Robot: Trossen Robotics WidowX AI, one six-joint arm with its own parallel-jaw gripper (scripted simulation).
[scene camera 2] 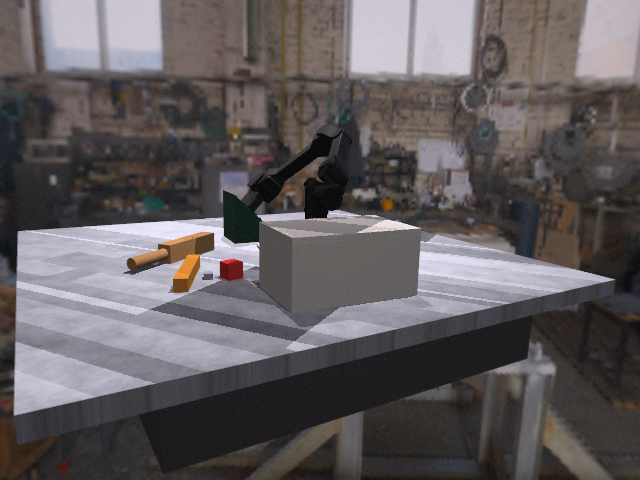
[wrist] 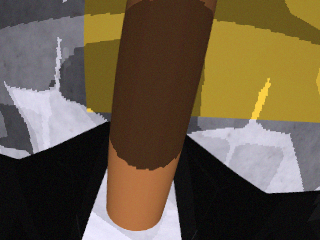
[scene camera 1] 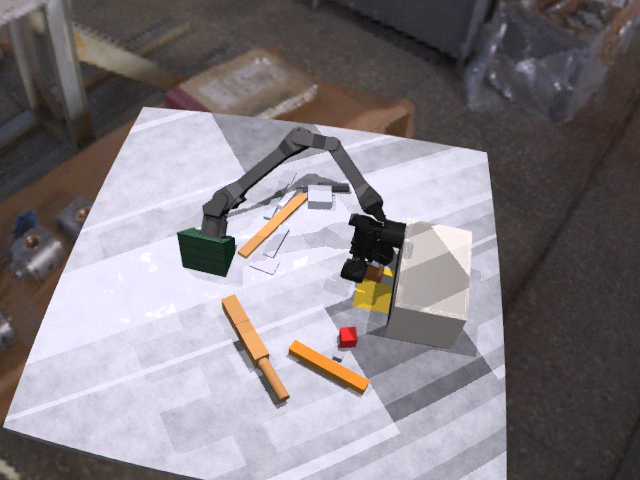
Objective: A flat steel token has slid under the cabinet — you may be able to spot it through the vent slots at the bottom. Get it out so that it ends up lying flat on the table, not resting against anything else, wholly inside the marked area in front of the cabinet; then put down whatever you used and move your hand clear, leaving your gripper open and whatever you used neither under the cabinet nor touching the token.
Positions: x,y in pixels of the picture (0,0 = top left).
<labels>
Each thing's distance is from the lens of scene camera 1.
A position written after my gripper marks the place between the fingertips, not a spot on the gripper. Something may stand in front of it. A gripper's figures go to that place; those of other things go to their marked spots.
my gripper (scene camera 1: pixel 357 270): 168 cm
orange bar (scene camera 1: pixel 332 369): 148 cm
orange paddle (scene camera 1: pixel 243 328): 151 cm
</labels>
